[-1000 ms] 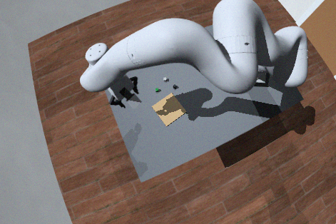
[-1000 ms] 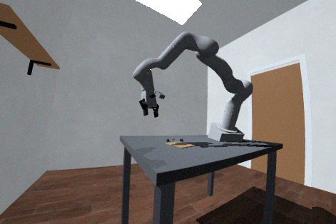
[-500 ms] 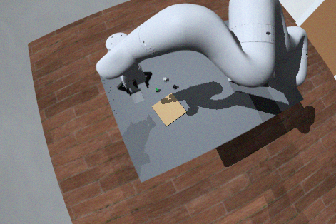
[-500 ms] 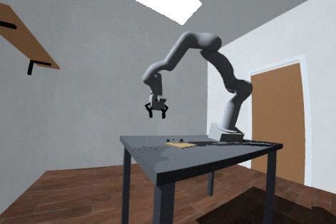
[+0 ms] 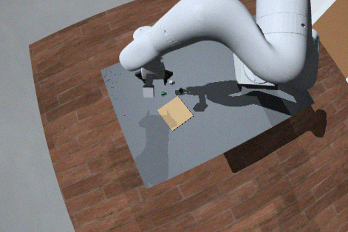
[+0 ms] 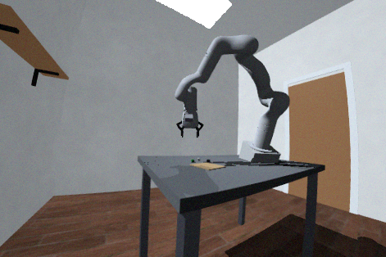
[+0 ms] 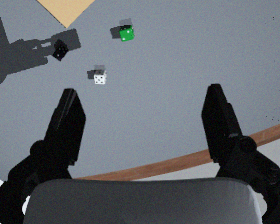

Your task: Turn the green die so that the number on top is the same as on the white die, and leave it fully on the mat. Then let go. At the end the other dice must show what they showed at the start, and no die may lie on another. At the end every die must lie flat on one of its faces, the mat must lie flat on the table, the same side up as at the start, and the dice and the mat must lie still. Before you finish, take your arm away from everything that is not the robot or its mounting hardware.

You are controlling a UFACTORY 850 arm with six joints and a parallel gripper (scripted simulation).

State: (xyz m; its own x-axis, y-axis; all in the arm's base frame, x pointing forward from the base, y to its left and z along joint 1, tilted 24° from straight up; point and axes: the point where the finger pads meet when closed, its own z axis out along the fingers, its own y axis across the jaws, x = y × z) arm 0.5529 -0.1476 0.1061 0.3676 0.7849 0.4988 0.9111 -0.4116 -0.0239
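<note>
Now: the white die 150 mm below my hand, 100 mm behind it and 40 mm to the right of it. From my hand the other things lie so: green die (150 mm below, 30 mm behind, 10 mm to the left); black die (150 mm below, 130 mm behind, 30 mm to the left); mat (160 mm below, 140 mm to the left, 50 mm behind).
</note>
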